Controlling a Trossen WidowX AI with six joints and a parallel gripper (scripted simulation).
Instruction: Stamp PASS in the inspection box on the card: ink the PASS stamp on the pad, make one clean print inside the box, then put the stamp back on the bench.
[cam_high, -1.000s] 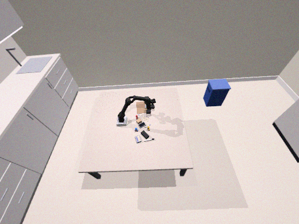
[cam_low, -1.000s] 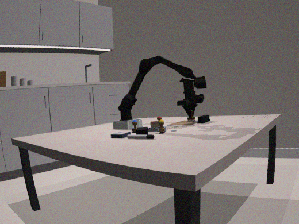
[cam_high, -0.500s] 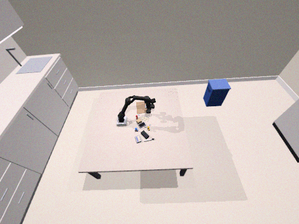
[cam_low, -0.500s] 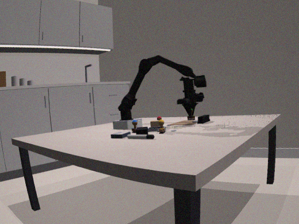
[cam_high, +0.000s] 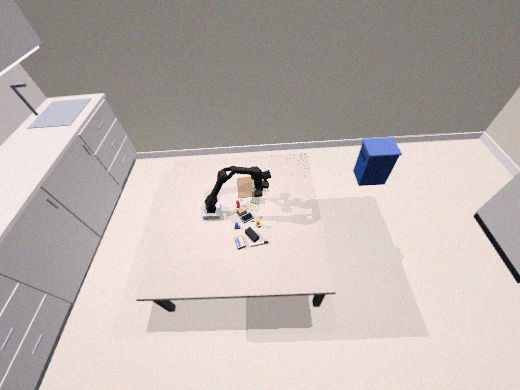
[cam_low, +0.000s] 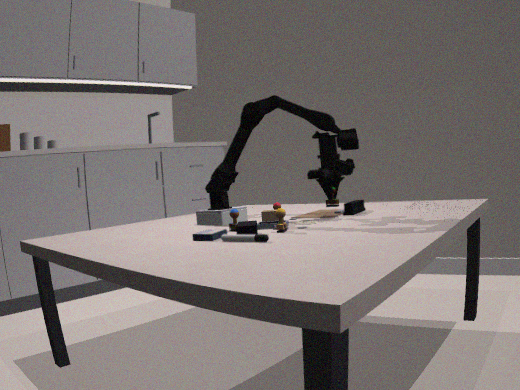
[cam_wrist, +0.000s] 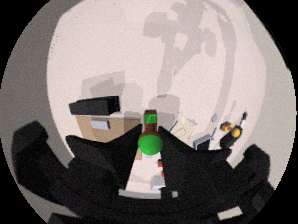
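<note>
Right now the ink pad is 200 mm to the right of my gripper tip, 90 mm behind it and 60 mm below it. The rest, counted from my gripper tip: pale card: 90 mm to the right, 60 mm below, 50 mm behind; then black block: 140 mm to the left, 50 mm below; then green-knobbed stamp: right at my gripper tip.
</note>
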